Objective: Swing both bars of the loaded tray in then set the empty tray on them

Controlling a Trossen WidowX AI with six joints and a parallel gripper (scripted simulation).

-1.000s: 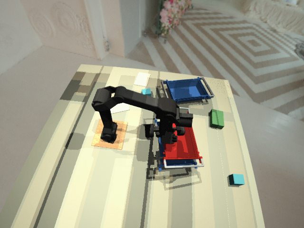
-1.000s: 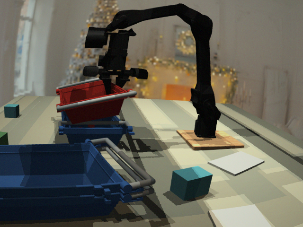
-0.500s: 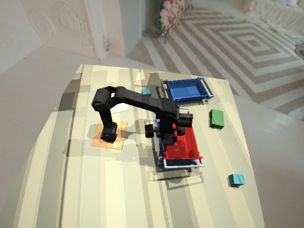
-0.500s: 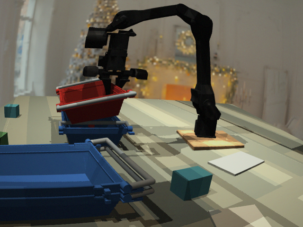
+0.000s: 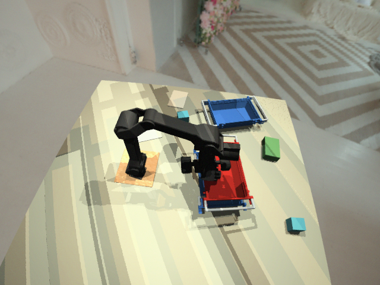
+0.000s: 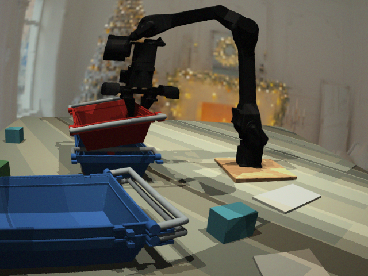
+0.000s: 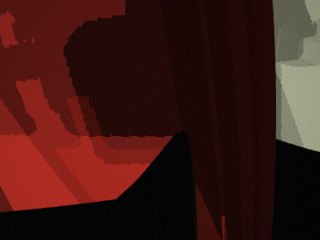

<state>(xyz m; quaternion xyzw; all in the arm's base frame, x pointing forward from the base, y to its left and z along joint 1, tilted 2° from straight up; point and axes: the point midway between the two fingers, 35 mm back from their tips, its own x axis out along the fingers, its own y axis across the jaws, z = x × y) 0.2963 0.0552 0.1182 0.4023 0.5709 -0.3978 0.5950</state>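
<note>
My gripper tip is 7 cm short of the red tray, 3 cm to the right of it and 2 cm below it. Also, from my gripper tip: green block 31 cm ahead, 28 cm to the left, 8 cm below.
</note>
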